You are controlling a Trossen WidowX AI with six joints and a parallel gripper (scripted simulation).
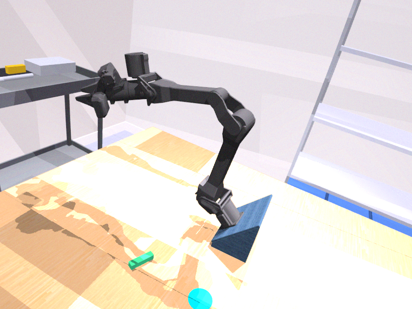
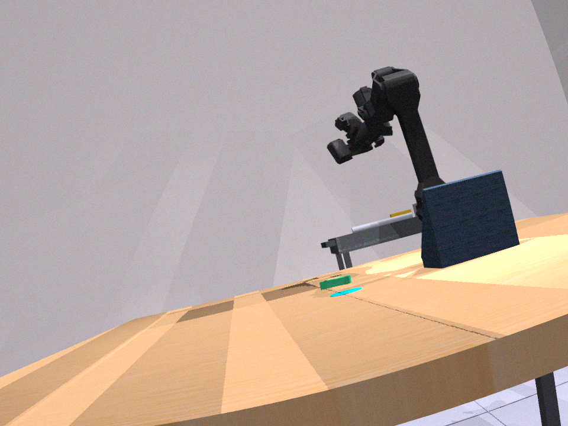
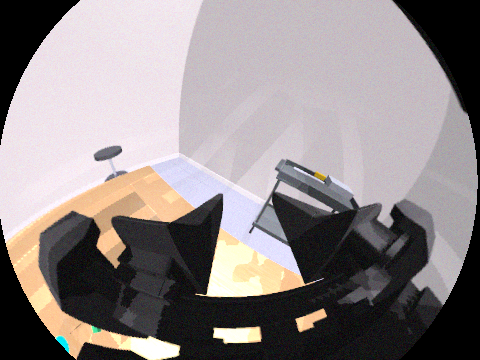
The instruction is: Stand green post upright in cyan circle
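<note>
Now: the green post 380 mm to the left of my gripper tip, 310 mm below it and 130 mm ahead of it. From my gripper tip the other things lie so: cyan circle (560 mm to the left, 310 mm below, 130 mm ahead).
</note>
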